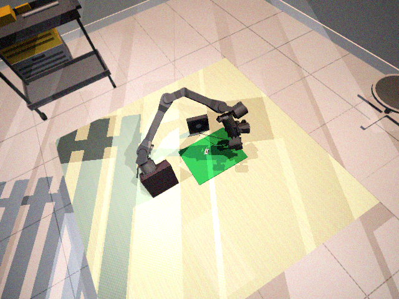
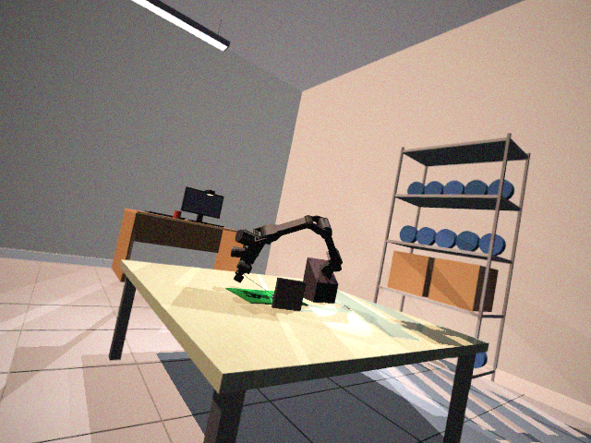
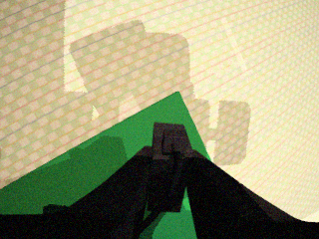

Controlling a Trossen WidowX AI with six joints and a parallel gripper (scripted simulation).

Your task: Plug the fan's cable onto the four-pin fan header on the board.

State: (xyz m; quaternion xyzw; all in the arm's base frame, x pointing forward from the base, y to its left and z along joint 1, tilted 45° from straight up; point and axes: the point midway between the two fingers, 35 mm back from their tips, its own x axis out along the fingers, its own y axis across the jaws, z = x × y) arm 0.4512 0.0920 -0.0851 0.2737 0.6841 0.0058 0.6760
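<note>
Now: gripper tip 14 cm past the green board, 5 cm to the right of it and 8 cm above it. From my gripper tip the other things lie so: fan header: 16 cm behind, 8 cm to the left, 7 cm below; dark fan plug: 1 cm behind, 1 cm below; dark fan block: 15 cm behind, 23 cm to the left, 1 cm below.
</note>
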